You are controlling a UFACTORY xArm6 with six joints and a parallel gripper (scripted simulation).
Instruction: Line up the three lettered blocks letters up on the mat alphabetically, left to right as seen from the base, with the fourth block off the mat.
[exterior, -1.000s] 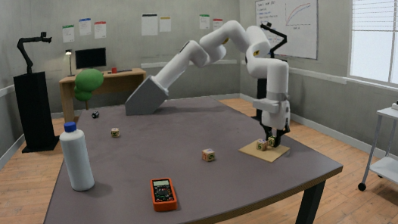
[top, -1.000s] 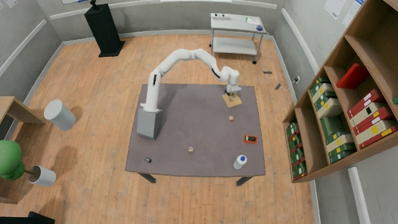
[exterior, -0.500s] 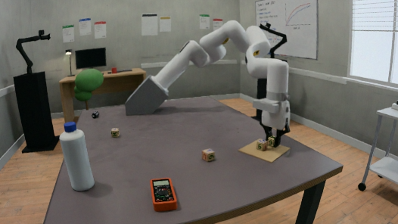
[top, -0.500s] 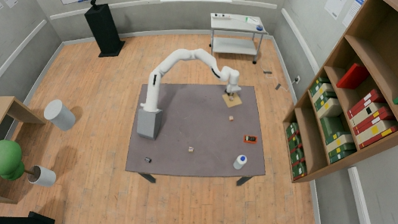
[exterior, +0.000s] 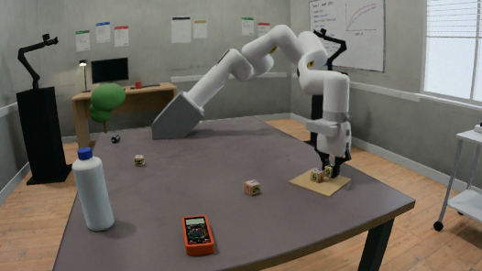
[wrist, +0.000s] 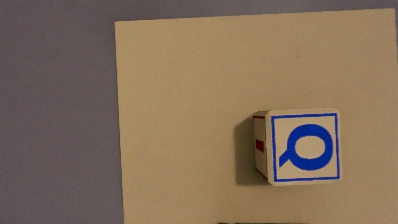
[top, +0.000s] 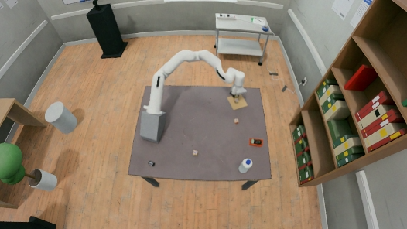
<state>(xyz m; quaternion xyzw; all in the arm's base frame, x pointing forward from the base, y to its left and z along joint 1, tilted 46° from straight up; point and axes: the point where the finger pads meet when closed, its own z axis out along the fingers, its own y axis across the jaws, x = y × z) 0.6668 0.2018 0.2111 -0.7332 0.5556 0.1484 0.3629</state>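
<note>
Now: hand 2 cm short of the tan mat, 5 cm to the left of it and 2 cm above it. Round my hand: black object (65 cm behind, 67 cm to the right, 1 cm below); white bottle (6 cm ahead, 66 cm to the right, 6 cm above).
</note>
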